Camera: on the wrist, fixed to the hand. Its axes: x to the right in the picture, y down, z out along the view.
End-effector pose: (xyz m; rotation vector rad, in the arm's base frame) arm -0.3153 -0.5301 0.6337 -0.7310 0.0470 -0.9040
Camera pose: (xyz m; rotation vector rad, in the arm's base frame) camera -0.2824 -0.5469 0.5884 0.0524 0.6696 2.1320
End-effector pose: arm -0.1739 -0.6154 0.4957 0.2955 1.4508 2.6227
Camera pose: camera -0.2033 -0.6609 0.5177 -1.1511 0.1542 -0.0838
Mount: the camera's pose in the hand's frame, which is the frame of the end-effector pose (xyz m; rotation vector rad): 0.0215 0.0433 -0.0329 -0.1090 0.2251 -3.1284
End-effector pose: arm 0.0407 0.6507 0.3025 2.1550 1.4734 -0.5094
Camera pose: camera 0.0900 0.6726 0.3252 1.4843 -2.2653 0.4566
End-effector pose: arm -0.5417 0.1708 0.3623 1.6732 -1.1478 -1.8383
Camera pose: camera -0.5246 0.1195 0.3845 -1.0424 -1.4652 0.3983
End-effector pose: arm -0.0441 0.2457 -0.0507 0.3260 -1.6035 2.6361
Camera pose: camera -0.0765 0.2529 -0.0989 0.9429 0.1575 -0.0591
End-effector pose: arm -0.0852 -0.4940 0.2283 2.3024 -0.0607 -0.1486
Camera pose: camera -0.0595 -0.5008 0.2804 -0.0483 -2.9086 1.0488
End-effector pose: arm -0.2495 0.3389 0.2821 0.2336 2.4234 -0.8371
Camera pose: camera -0.2678 0.3929 0.2691 2.2757 -0.3054 0.6194
